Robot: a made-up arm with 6 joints.
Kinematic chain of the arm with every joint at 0, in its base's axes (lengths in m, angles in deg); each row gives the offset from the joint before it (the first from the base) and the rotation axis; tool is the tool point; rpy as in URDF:
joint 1: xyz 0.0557 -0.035 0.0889 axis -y
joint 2: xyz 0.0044 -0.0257 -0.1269 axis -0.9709 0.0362 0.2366
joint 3: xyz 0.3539 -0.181 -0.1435 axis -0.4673 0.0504 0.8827
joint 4: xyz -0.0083 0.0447 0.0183 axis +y
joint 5: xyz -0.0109 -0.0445 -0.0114 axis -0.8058 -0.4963 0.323
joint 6: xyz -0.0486 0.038 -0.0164 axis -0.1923 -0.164 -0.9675
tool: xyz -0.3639 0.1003 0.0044 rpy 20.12 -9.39 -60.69
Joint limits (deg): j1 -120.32..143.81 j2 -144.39..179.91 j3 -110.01..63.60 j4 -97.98..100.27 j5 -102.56..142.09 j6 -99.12..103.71
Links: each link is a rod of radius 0.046 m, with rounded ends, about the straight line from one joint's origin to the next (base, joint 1, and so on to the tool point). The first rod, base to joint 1, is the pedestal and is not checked.
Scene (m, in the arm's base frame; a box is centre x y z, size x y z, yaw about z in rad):
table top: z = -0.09
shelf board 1: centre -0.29 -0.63 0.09 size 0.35 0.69 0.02 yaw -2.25
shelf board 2: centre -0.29 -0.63 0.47 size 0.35 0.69 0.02 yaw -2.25
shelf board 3: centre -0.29 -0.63 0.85 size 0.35 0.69 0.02 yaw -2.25
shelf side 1: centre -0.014 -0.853 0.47 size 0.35 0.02 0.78 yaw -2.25
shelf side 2: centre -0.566 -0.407 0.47 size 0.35 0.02 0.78 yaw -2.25
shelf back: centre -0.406 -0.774 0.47 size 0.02 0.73 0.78 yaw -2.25
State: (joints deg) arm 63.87 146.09 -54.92 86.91 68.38 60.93
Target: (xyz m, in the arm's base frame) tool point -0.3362 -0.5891 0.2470
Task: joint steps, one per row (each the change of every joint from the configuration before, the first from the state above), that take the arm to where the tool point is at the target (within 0.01 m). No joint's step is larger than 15 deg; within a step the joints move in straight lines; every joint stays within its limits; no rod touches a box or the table.
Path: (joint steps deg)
1: 13.32 -14.16 10.62 -8.16 9.44 -3.24
2: 13.33 -14.16 10.62 -8.15 9.45 -3.25
3: 13.32 -14.17 10.61 -8.16 9.44 -3.24
4: 13.32 -14.16 10.62 -8.16 9.45 -3.25
5: 13.33 -14.16 10.62 -8.15 9.44 -3.24
6: 13.32 -14.16 10.62 -8.16 9.44 -3.25

